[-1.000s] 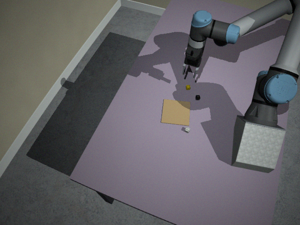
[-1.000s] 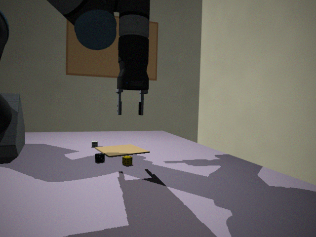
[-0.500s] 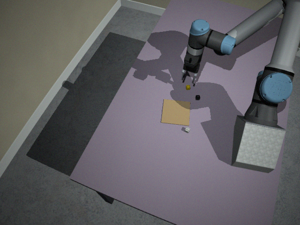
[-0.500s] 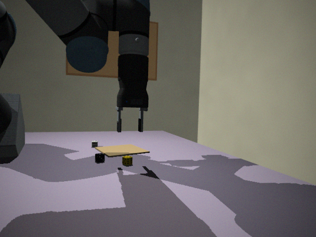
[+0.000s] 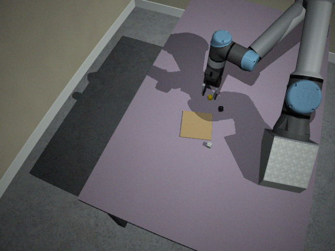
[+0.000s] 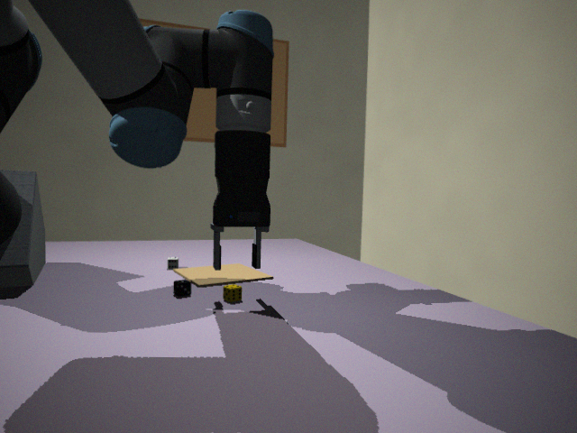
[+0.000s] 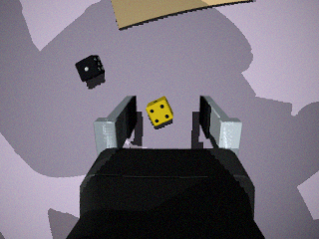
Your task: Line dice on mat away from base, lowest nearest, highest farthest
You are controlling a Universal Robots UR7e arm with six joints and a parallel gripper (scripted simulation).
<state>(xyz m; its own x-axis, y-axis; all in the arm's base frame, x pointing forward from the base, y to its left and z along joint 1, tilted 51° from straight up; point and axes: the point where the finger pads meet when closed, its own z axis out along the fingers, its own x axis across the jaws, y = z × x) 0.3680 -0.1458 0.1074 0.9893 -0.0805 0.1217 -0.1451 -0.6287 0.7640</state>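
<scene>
My gripper is now 1 cm past the yellow die, 1 cm to the left of it and 5 cm above it. The rest, counted from my hand: white die (5 cm behind, 24 cm to the left, 5 cm below); then tan mat (3 cm ahead, 15 cm to the left, 6 cm below); then black die (7 cm behind, 4 cm to the left, 5 cm below).
</scene>
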